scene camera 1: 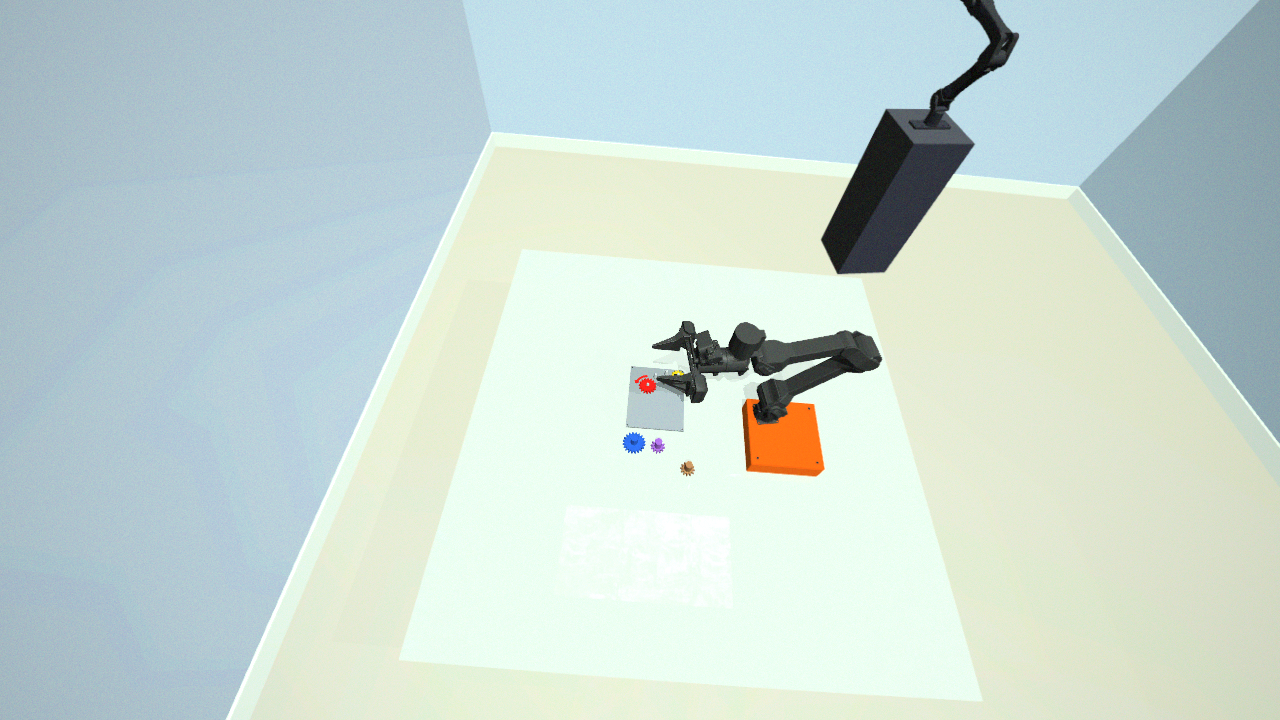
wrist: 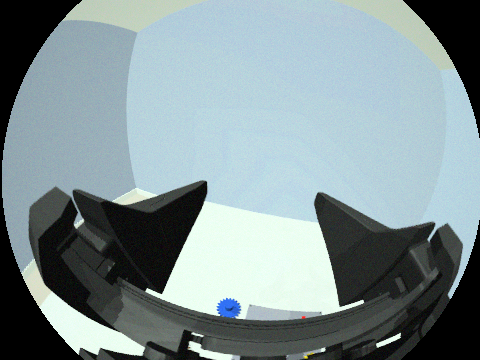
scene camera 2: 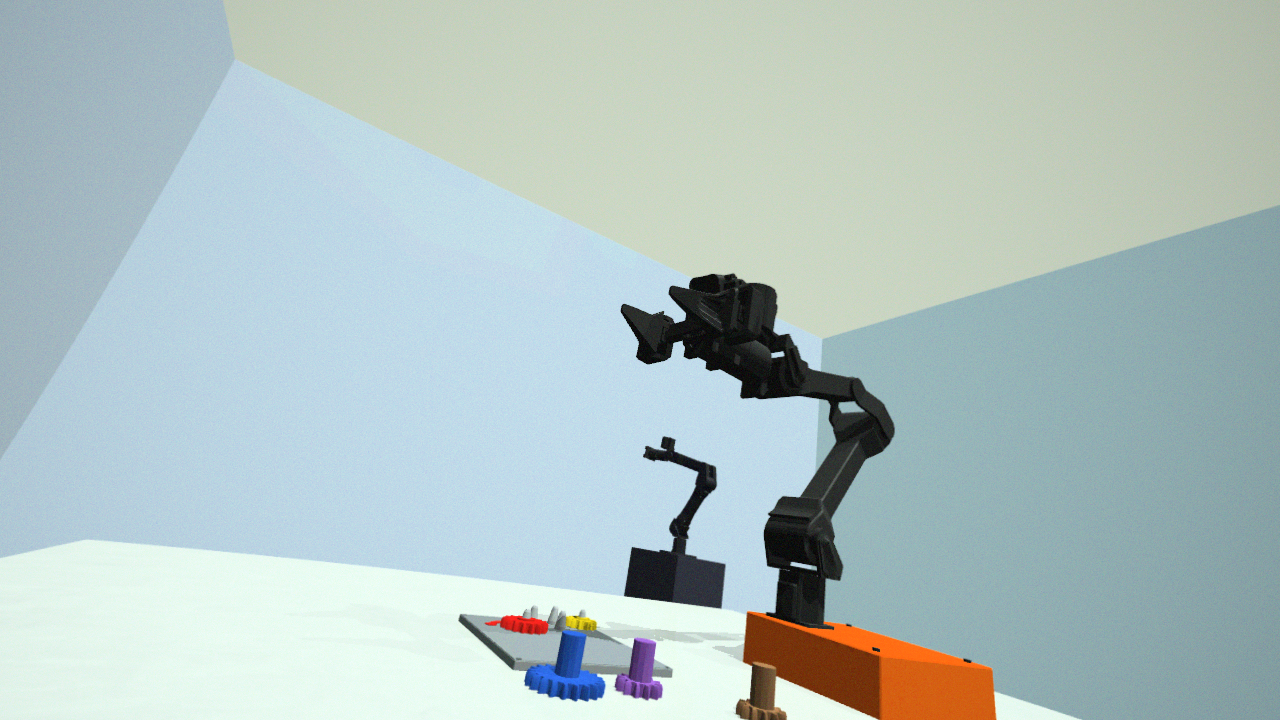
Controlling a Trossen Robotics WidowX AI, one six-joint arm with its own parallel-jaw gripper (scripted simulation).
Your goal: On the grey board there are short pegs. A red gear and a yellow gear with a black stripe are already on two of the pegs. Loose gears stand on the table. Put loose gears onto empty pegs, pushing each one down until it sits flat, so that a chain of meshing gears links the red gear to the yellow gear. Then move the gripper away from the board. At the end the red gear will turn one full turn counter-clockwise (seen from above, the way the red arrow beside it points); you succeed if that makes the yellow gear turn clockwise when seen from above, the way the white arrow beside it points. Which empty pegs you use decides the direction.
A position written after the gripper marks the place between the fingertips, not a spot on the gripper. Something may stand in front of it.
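Observation:
Gripper [scene camera 2: 644, 299] [scene camera 1: 654, 362] [wrist: 262, 192]: open, holding nothing.

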